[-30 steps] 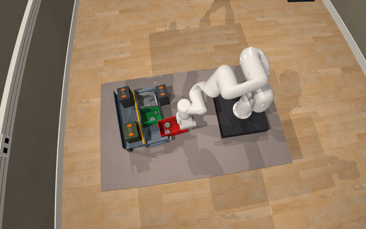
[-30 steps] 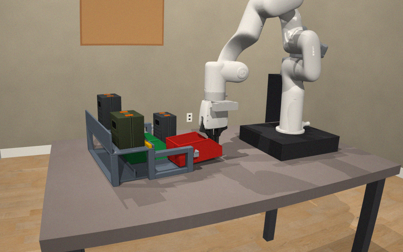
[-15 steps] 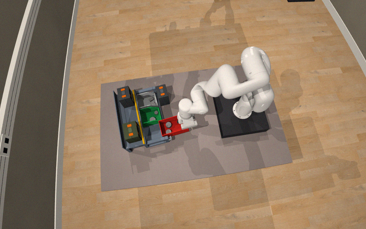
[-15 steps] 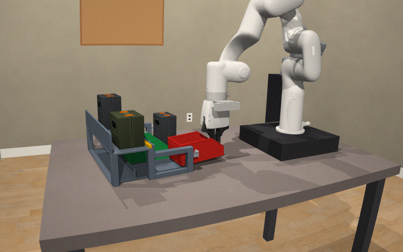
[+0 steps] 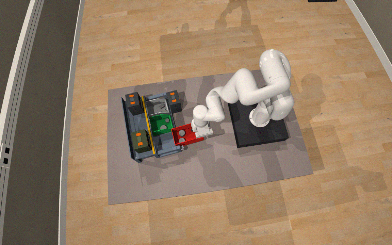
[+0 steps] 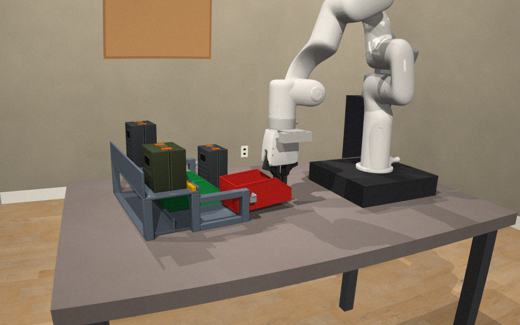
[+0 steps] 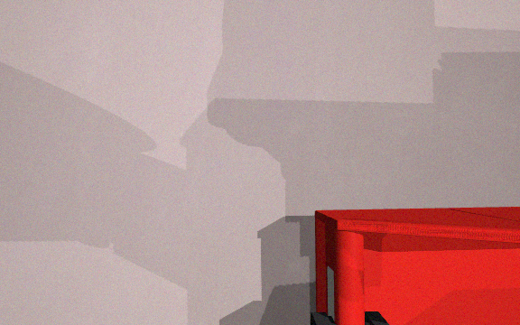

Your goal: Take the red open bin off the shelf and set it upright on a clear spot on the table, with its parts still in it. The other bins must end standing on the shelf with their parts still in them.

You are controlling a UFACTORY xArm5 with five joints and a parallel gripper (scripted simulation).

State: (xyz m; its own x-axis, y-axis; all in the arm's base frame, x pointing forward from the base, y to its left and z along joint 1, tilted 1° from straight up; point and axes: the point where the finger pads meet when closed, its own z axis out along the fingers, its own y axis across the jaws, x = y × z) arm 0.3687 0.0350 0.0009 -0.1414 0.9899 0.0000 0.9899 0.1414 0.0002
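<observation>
My gripper is now 8 cm short of the red open bin, 1 cm to the right of it and 1 cm above it. The rest, counted from my hand: green bin 25 cm ahead, 8 cm to the right, 2 cm below; then grey shelf 28 cm ahead, 7 cm to the right; then grey disc 12 cm ahead, 4 cm to the left, 4 cm below.
</observation>
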